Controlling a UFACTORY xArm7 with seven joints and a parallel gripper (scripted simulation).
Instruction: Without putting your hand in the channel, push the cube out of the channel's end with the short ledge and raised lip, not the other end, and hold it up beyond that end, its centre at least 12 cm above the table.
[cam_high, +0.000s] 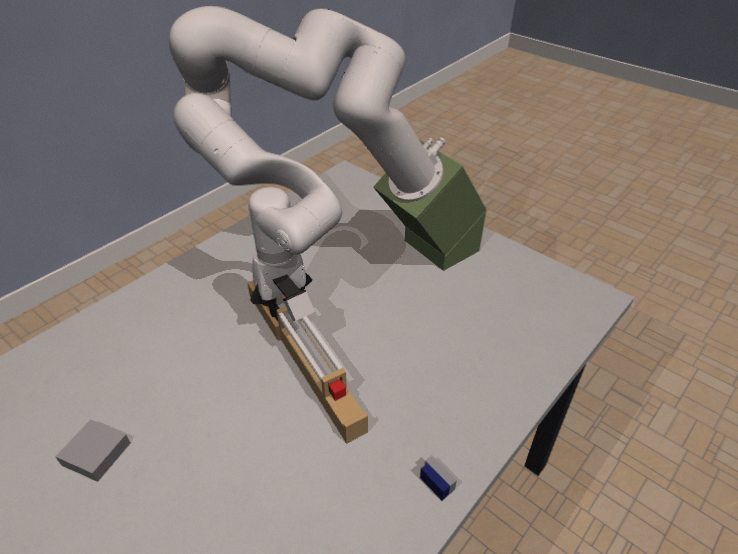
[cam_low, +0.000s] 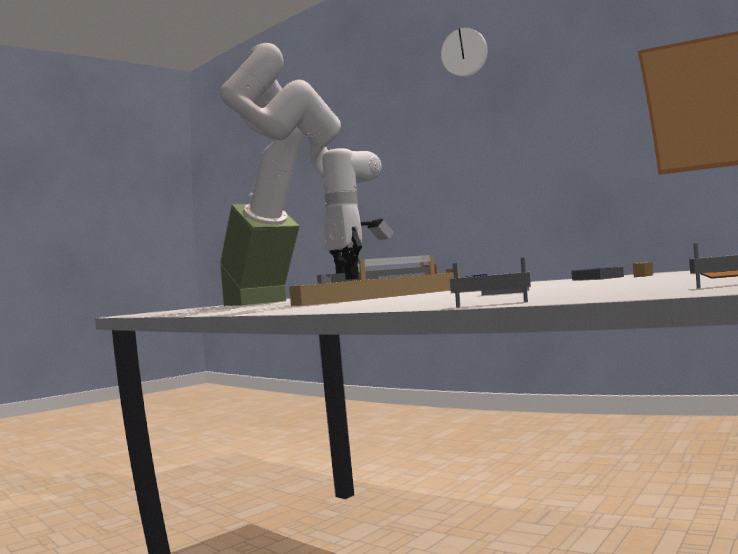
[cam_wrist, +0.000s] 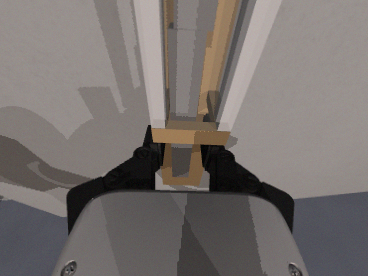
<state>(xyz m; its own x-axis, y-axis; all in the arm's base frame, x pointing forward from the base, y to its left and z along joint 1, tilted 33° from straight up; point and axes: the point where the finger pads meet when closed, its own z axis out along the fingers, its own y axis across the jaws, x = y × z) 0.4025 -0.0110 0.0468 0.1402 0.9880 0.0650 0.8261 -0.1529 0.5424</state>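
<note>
Right now my hand is 20 mm short of the wooden channel, 120 mm to the right of it and 10 mm above it. Also, from my hand: brown cube (550 mm ahead, 440 mm to the left, 50 mm below); flat grey block (430 mm ahead, 30 mm to the left, 50 mm below); blue block (470 mm to the left, 50 mm below).
</note>
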